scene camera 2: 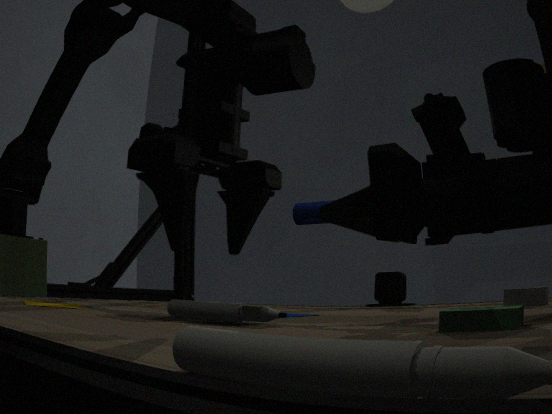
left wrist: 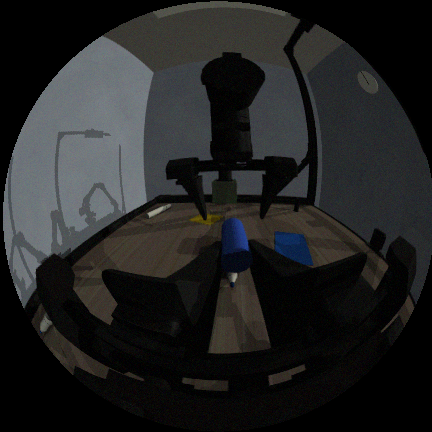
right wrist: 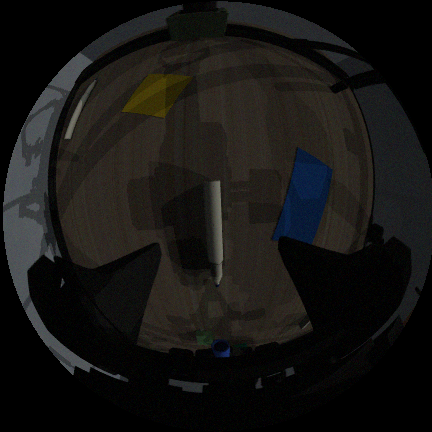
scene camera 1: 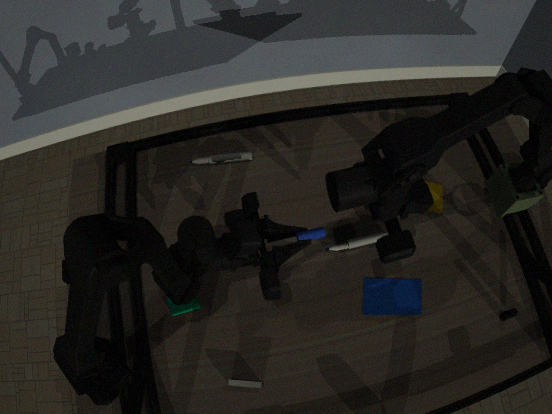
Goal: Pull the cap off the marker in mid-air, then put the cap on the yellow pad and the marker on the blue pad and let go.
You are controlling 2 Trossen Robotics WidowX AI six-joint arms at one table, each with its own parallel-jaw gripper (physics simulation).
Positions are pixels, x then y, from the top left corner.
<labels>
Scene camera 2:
my left gripper: 325,215
my right gripper: 207,253
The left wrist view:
my left gripper: 234,245
my right gripper: 233,218
blue cap: 236,256
blue pad: 292,245
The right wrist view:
my right gripper: 219,246
blue pad: 309,184
yellow pad: 156,93
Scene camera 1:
my left gripper: 309,235
my right gripper: 375,229
blue pad: 381,296
</labels>
